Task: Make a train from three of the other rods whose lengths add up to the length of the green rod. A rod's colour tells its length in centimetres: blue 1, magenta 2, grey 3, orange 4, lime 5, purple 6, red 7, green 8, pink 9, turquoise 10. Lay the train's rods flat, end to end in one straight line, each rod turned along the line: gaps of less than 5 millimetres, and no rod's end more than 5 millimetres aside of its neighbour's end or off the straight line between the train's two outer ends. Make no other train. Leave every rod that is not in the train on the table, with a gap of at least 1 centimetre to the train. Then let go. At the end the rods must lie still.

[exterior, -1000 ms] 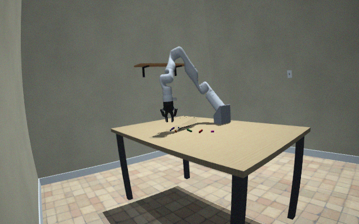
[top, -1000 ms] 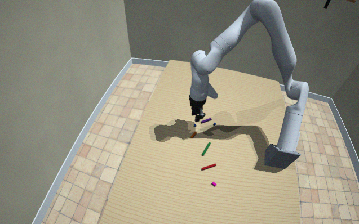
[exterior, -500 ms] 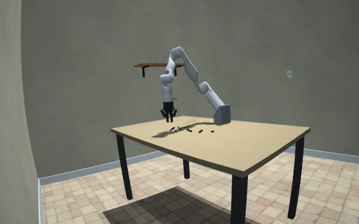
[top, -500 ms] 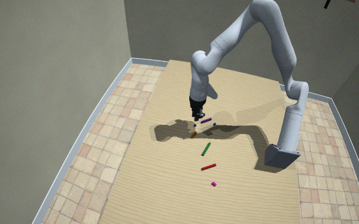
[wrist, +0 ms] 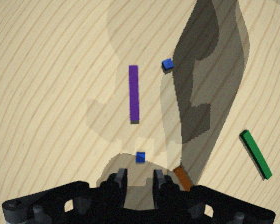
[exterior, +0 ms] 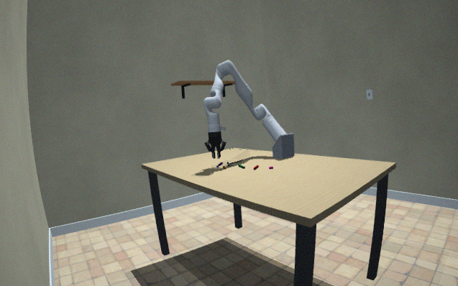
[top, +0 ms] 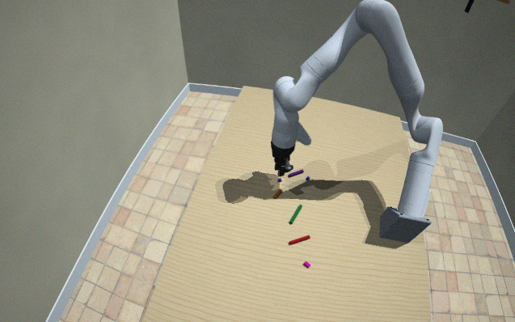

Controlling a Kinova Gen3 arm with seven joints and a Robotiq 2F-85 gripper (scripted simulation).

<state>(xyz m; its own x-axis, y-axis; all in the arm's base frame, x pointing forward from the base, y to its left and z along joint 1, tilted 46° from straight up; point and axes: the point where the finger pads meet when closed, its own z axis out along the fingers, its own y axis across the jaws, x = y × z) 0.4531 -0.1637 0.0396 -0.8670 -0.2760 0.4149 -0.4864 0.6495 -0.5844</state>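
Right now the orange rod is 10 mm behind my hand, 60 mm to the left of it and 70 mm below it. The rest, counted from my hand: green rod: 80 mm behind, 130 mm to the left, 70 mm below; then red rod: 100 mm behind, 220 mm to the left, 70 mm below; then purple rod: 60 mm behind, 50 mm to the right, 70 mm below.
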